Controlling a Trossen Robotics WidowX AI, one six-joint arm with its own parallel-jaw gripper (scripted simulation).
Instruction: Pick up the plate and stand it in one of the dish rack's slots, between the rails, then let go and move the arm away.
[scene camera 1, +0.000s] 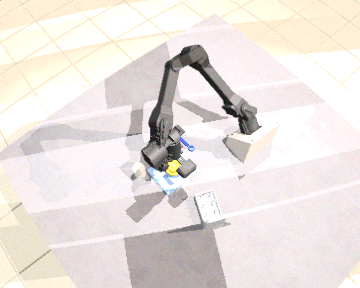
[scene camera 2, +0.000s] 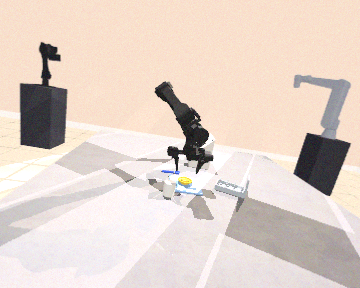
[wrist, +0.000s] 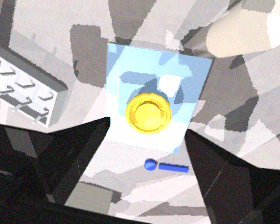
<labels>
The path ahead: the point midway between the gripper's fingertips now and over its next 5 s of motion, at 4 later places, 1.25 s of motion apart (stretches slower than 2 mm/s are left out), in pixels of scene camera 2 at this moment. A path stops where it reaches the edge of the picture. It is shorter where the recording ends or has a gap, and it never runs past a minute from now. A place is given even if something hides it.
My gripper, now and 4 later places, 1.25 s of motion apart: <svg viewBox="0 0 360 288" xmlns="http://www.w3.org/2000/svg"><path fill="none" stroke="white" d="M186 172L184 182L191 162L215 146L220 161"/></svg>
</labels>
